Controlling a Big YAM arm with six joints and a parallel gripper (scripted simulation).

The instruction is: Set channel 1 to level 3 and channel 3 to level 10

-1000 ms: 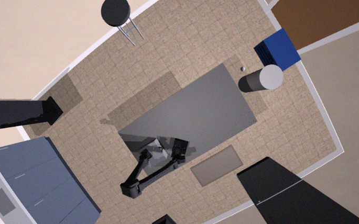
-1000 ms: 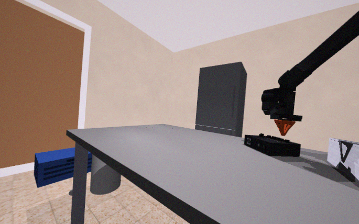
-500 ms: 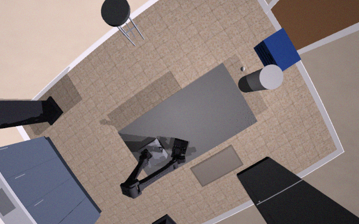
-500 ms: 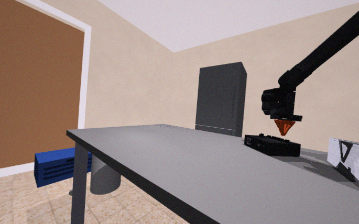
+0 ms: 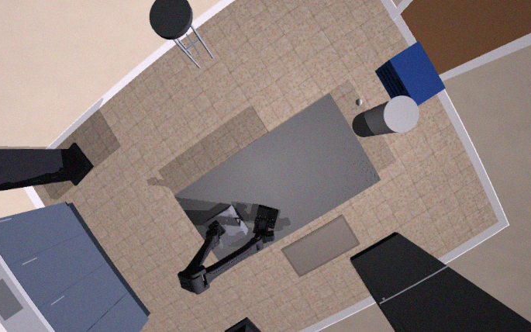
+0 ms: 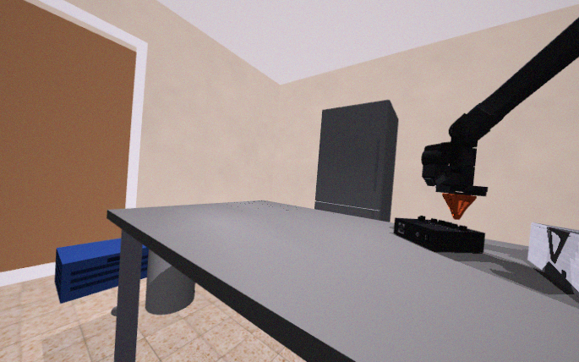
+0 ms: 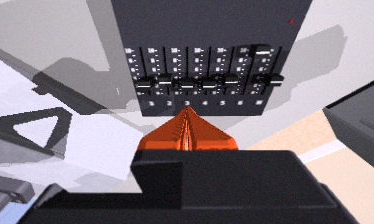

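Now: the channel 3 cap 20 mm below my hand, 20 mm ahead of it and 10 mm to the left of it. From my hand the other things lie so: channel 1 fader cap 50 mm to the left, 20 mm below.
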